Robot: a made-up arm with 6 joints. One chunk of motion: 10 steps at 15 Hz.
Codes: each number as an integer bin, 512 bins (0 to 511) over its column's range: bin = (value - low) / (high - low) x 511, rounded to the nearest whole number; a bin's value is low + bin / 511 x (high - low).
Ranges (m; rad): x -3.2..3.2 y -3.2..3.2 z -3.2..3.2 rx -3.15..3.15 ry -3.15..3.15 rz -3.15..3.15
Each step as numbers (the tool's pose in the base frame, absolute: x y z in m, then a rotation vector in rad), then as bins.
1 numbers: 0.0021 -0.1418 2.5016 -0.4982 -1.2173 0.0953
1 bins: 256 244 455 215 157 263
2 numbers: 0.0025 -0.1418 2.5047 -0.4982 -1.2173 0.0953
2 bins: 256 244 455 215 157 263
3 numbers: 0.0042 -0.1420 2.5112 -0.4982 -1.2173 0.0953
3 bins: 256 244 456 215 157 263
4 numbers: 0.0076 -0.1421 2.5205 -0.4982 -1.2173 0.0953
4 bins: 256 244 457 215 157 263
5 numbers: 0.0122 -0.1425 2.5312 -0.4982 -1.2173 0.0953
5 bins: 256 244 458 215 157 263
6 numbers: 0.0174 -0.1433 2.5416 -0.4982 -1.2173 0.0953
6 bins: 257 244 458 215 157 263
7 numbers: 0.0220 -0.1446 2.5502 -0.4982 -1.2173 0.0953
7 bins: 257 244 459 215 157 263
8 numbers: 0.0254 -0.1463 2.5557 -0.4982 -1.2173 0.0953
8 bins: 258 244 460 215 157 263
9 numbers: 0.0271 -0.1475 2.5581 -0.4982 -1.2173 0.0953
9 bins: 258 244 460 215 157 263
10 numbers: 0.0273 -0.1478 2.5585 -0.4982 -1.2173 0.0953
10 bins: 258 244 460 215 157 263
